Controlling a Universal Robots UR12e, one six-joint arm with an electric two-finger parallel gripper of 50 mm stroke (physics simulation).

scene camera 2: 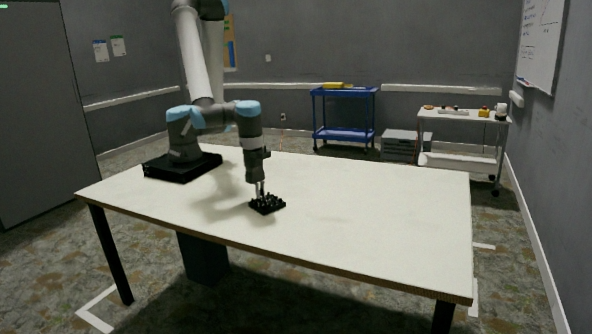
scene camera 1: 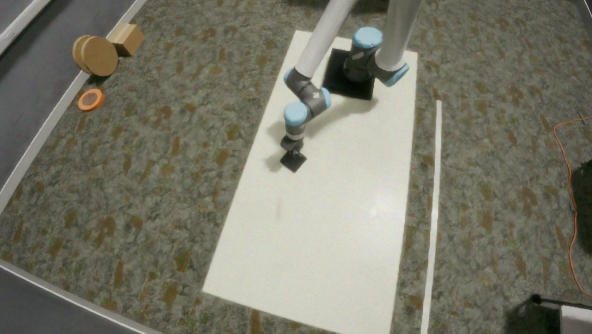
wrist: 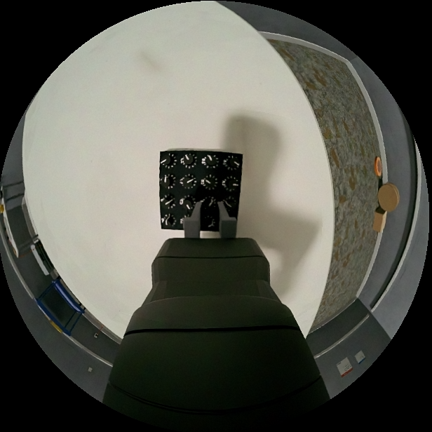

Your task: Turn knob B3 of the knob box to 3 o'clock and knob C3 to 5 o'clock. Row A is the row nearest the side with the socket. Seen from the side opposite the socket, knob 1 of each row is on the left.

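Seen in the pictures: gripper, fingertip midpoint: (scene camera 2: pixel 260 197) (scene camera 1: pixel 293 153); arm's base at its link origin: (scene camera 2: pixel 185 156) (scene camera 1: pixel 357 70).
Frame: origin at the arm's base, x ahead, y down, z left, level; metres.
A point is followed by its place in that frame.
The black knob box (scene camera 1: pixel 293 163) @(x 0.695, y 0.040, z -0.211 m) (scene camera 2: pixel 267 206) @(x 0.694, y 0.041, z -0.251 m) (wrist: pixel 199 171) lies flat on the white table (scene camera 1: pixel 320 240) @(x 1.039, y 0.064, z 0.028 m) (scene camera 2: pixel 350 215) @(x 0.998, y 0.064, z -0.160 m) (wrist: pixel 110 125). In the wrist view its knobs form a grid of rows and columns, with white pointers and tick marks. My gripper (scene camera 1: pixel 294 152) @(x 0.648, y 0.022, z -0.225 m) (scene camera 2: pixel 259 192) @(x 0.648, y 0.022, z -0.225 m) (wrist: pixel 209 210) is open over the box, pointing down. Its fingertips stand on either side of a knob in the third column from the left, third row from the top in the wrist view, with nothing gripped. The fingers and shadow partly hide the lower knobs. I cannot make out the socket or the row letters.
The black base plate (scene camera 1: pixel 334 80) @(x 0.118, y 0.005, z -0.120 m) (scene camera 2: pixel 165 172) @(x 0.046, y 0.017, z -0.188 m) of the arm stands on the table behind the box. A blue cart (scene camera 2: pixel 345 134) and a white cart (scene camera 2: pixel 427 114) stand beyond the table. Cardboard pieces (scene camera 1: pixel 100 56) and an orange ring (scene camera 1: pixel 81 104) lie away from the table.
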